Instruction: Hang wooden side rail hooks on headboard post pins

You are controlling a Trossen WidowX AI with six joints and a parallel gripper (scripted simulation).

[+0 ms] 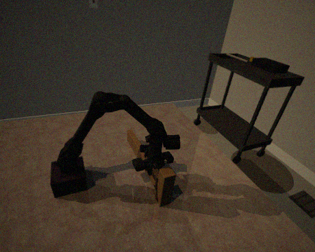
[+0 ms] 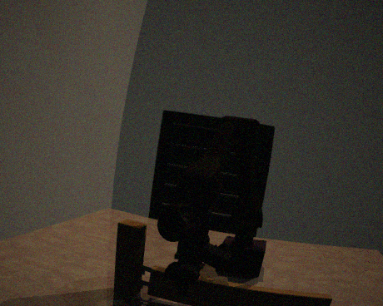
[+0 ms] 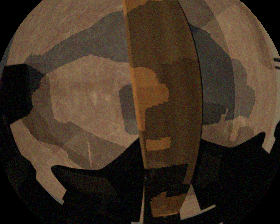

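Right now my gripper tip is 130 mm to the left of the headboard post and 50 mm below it.
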